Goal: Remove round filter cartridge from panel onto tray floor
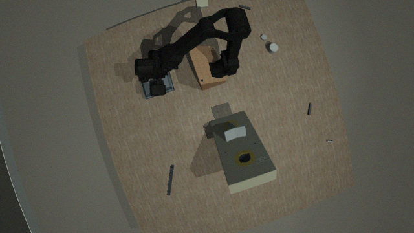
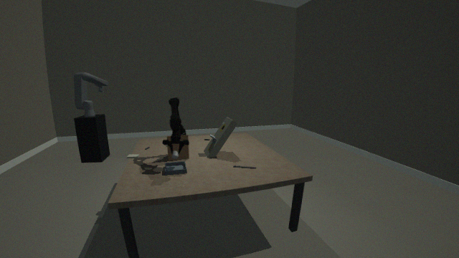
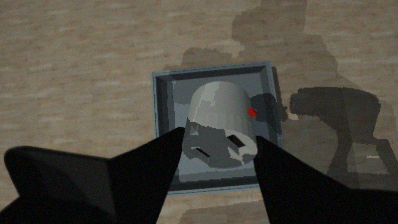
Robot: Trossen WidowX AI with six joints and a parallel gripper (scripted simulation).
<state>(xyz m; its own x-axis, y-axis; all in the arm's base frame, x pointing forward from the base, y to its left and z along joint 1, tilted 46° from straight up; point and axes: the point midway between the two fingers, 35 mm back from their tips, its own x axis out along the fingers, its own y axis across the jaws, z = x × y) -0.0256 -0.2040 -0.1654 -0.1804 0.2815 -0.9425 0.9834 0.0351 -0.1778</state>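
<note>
Now: gripper tip right at the round grey filter cartridge. From my gripper tip the other things lie so: sloped service panel (370 mm ahead, 310 mm to the left, 30 mm above); grey tray (110 mm below, 10 mm to the right, 10 mm behind).
</note>
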